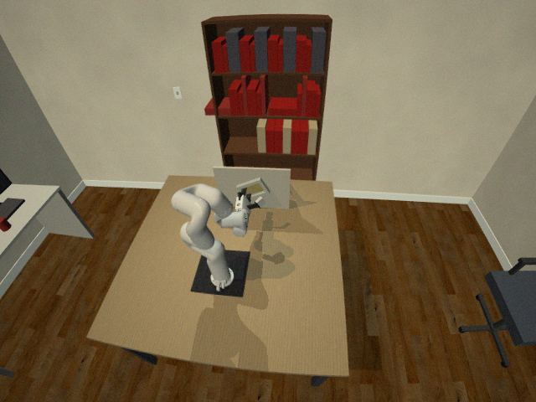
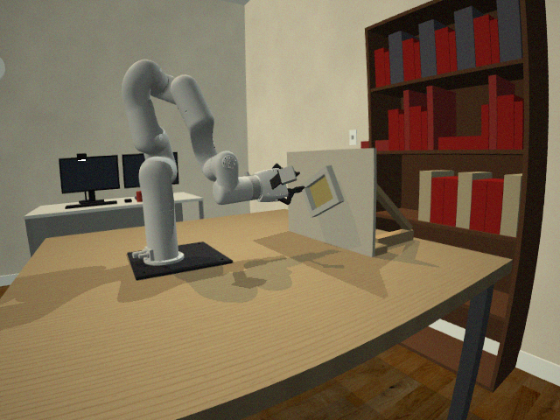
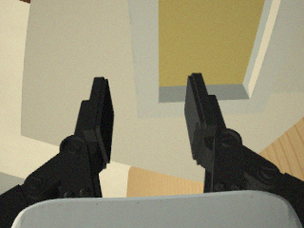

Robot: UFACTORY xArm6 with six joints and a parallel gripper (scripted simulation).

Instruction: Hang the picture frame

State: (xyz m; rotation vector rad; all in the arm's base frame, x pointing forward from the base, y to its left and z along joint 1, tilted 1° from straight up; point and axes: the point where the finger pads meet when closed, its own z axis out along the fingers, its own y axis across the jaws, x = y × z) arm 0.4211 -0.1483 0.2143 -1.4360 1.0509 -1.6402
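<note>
Now: the picture frame 9 cm ahead of my hand, 4 cm to the right of it and 4 cm below it. The rest, counted from my hand: grey wall board: 11 cm ahead, 6 cm below, 4 cm to the right.
</note>
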